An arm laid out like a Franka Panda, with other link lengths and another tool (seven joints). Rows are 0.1 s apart.
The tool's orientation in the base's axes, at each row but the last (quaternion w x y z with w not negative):
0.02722, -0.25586, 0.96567, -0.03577
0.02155, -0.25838, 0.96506, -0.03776
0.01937, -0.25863, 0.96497, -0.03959
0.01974, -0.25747, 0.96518, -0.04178
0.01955, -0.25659, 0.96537, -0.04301
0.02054, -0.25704, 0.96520, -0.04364
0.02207, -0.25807, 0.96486, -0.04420
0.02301, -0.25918, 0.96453, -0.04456
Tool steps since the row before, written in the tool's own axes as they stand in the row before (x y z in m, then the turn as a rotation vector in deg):
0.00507, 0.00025, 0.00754, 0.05, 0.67, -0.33
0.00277, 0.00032, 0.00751, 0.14, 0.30, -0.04
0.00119, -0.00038, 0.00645, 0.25, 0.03, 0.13
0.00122, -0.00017, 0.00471, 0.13, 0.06, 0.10
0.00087, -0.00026, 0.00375, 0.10, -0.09, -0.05
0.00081, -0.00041, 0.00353, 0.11, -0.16, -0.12
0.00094, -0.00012, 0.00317, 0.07, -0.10, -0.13
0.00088, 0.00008, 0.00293, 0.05, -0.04, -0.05
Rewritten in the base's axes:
-0.00399, -0.00271, -0.00770, -0.40, 0.57, 0.27
-0.00210, -0.00157, -0.00757, -0.27, 0.19, 0.01
-0.00047, -0.00135, -0.00641, -0.22, -0.11, -0.14
-0.00069, -0.00109, -0.00469, -0.14, -0.02, -0.11
-0.00040, -0.00093, -0.00372, -0.05, -0.12, 0.06
-0.00028, -0.00102, -0.00349, -0.02, -0.18, 0.13
-0.00055, -0.00081, -0.00316, -0.02, -0.11, 0.14
-0.00060, -0.00059, -0.00294, -0.03, -0.06, 0.05

